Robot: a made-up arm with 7 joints.
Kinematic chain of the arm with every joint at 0, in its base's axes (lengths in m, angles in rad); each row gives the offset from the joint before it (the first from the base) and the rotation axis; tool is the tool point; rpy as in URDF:
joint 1: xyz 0 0 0.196 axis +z
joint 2: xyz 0 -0.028 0.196 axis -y
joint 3: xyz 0 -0.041 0.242 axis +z
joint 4: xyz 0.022 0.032 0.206 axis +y
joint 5: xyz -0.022 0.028 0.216 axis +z
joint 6: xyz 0 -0.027 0.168 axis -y
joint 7: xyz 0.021 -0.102 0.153 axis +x
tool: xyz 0 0 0 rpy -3.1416 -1.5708 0
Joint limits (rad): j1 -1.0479..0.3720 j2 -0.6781..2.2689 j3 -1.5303..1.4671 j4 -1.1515..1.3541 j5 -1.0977..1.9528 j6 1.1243..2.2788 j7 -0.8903..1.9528
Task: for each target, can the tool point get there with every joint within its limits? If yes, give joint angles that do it. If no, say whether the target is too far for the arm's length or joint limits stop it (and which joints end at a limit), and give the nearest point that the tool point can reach.
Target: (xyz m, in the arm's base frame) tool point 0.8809 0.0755 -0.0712
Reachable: no: joint limits stop it (at a limit: joint 2, joint 4, joint 5, joint 6) | nearest point 0.6589 0.0565 0.3887 | short by 0.511 m
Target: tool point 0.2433 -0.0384 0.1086
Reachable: no: joint limits stop it (at a limit: joint 1, joint 2, joint 4) | nearest point 0.0874 0.1793 -0.0733 | short by 0.324 m
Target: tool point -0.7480 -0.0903 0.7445
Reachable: yes | joints -0.2865 1.0403 -1.1368 0.4458 1.0271 1.8178 0.7774
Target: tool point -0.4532 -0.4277 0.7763
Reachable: yes | joints 0.0923 0.9672 -1.0344 1.1317 0.7087 2.1576 1.5719
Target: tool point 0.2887 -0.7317 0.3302
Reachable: no: joint limits stop it (at a limit: joint 2, joint 5, joint 6) | nearest point 0.2515 -0.6374 0.4141 | short by 0.132 m
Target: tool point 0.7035 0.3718 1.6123
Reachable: no: too far | nearest point 0.4721 0.2230 1.1960 | short by 0.499 m
